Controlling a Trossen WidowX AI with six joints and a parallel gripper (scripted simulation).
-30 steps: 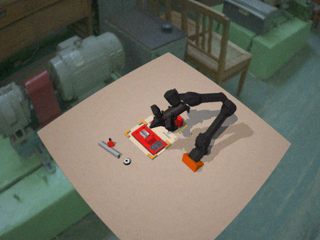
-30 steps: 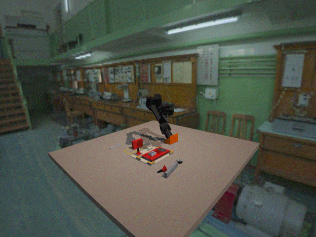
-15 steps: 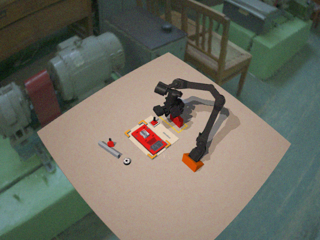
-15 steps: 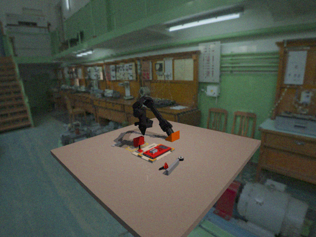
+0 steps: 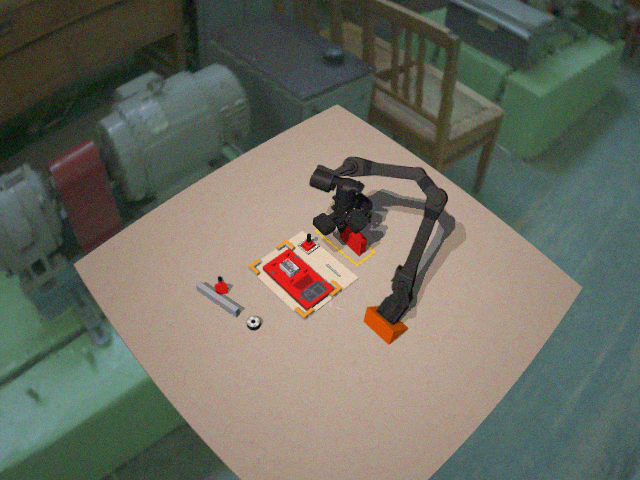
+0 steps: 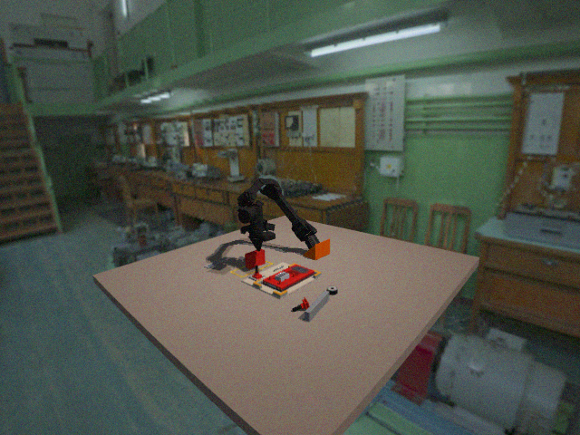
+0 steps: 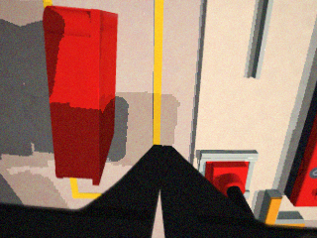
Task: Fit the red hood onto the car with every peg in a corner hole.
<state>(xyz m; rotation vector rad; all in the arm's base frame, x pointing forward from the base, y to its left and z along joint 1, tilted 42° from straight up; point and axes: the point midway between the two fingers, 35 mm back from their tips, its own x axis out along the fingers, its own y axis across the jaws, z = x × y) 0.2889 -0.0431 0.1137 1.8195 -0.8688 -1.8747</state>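
The red hood is 5 cm below my gripper tip, 4 cm to the right of it and 2 cm behind it. From my gripper tip the other things lie so: grey engine block (18 cm to the left, 7 cm below, 4 cm ahead); then beige jig (16 cm to the left, 8 cm below, 2 cm ahead); then small round wheel (38 cm to the left, 8 cm below, 1 cm behind).
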